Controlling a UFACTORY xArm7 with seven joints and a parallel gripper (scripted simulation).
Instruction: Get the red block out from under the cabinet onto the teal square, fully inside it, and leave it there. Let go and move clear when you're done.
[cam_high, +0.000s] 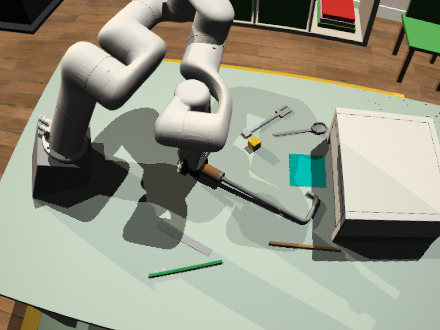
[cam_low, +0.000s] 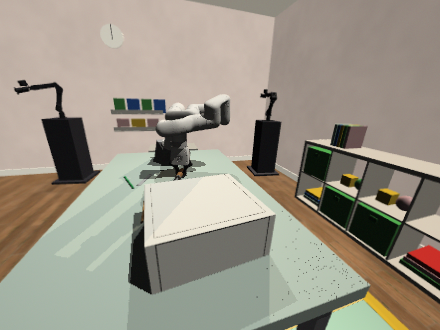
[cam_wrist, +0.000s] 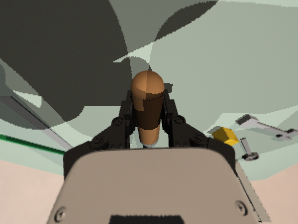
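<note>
Now: the teal square 270 mm ahead of my hand, 80 mm to the left of it and 20 mm below it. From my hand the other things lie so: yellow cube 120 mm ahead, 120 mm to the left, 10 mm below; grey strip 30 mm ahead, 190 mm to the right, 20 mm below; grey fork-ended tool 130 mm ahead, 210 mm to the left, 20 mm below.
</note>
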